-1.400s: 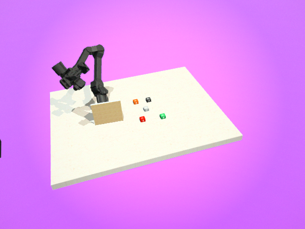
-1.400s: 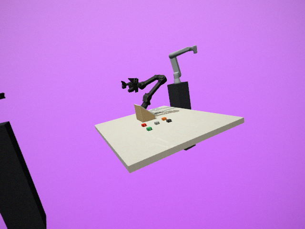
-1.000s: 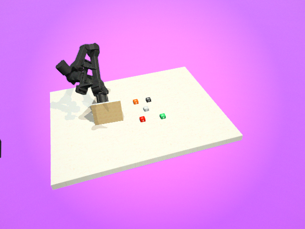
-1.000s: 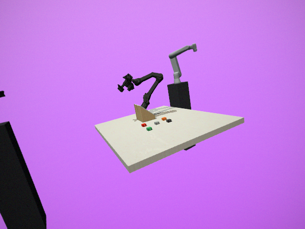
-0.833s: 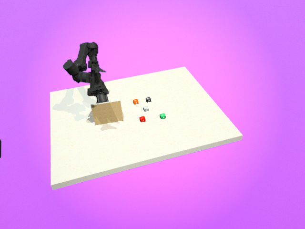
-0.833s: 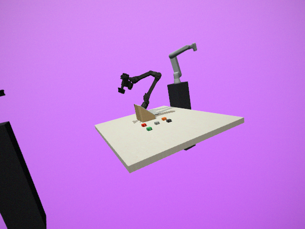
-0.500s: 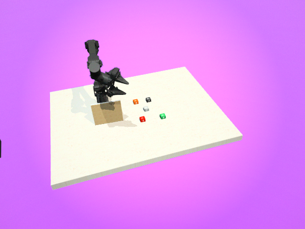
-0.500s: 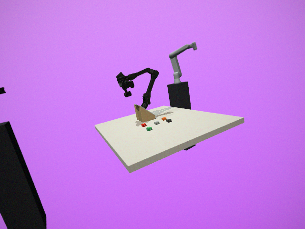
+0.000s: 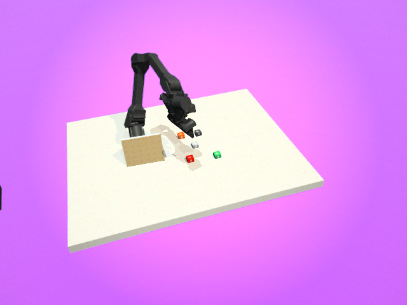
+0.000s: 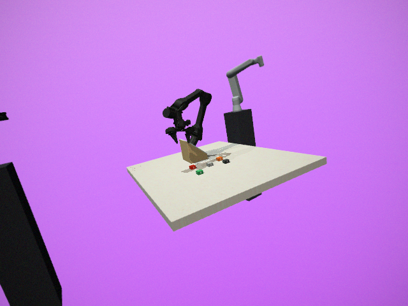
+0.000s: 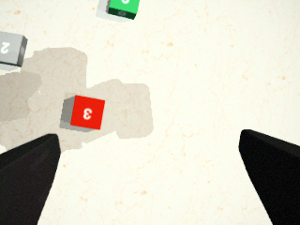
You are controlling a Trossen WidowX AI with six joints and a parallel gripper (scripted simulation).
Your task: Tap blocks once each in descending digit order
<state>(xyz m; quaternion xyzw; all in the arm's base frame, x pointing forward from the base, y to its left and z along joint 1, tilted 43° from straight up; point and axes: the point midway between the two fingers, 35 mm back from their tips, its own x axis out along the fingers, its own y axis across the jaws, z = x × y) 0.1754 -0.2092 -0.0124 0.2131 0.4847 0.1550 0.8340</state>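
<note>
My gripper tip is 230 mm to the right of the orange block, 160 mm above it and 30 mm short of it. Also, from my gripper tip: green block 160 mm below, 140 mm ahead; grey block 160 mm below, 120 mm to the left, 70 mm ahead; red block 160 mm below, 30 mm to the left.
</note>
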